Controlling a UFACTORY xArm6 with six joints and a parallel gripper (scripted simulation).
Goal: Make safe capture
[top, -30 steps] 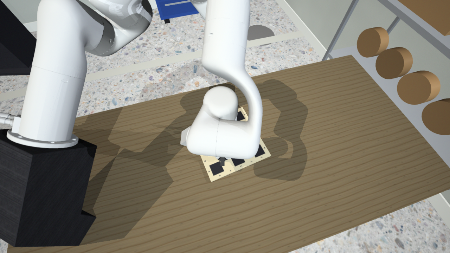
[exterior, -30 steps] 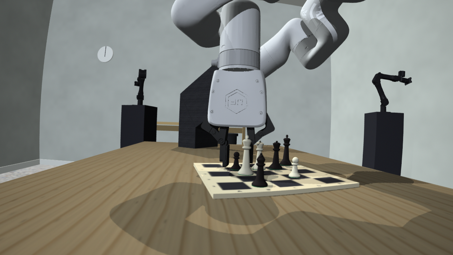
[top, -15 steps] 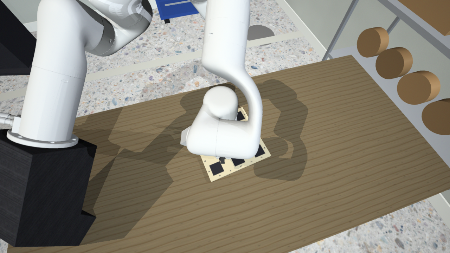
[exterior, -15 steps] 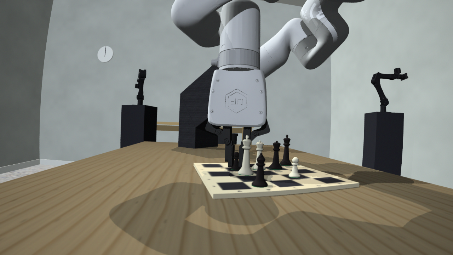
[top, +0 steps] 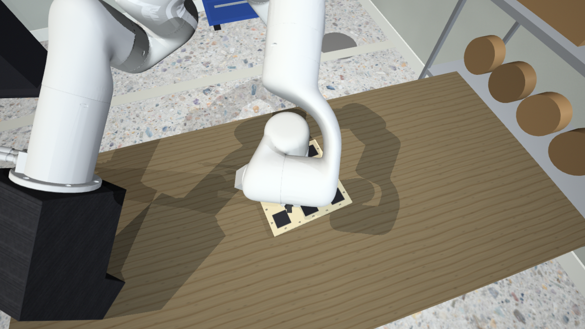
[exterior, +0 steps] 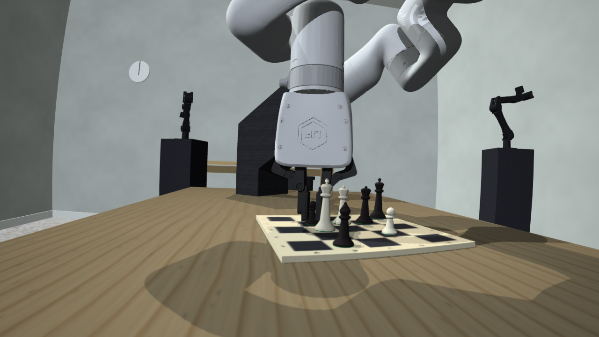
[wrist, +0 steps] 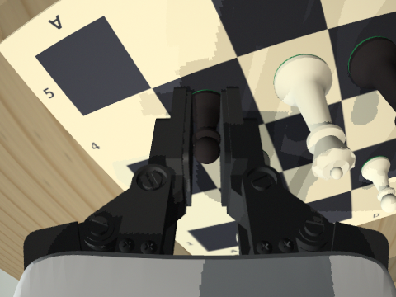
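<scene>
Right now my hand is 4 cm short of the white king, 2 cm to the right of it and 1 cm below it. Round my hand: black pawn: 1 cm below; white queen: 2 cm behind, 4 cm to the left; chessboard: 2 cm ahead, 5 cm to the left, 3 cm below.
</scene>
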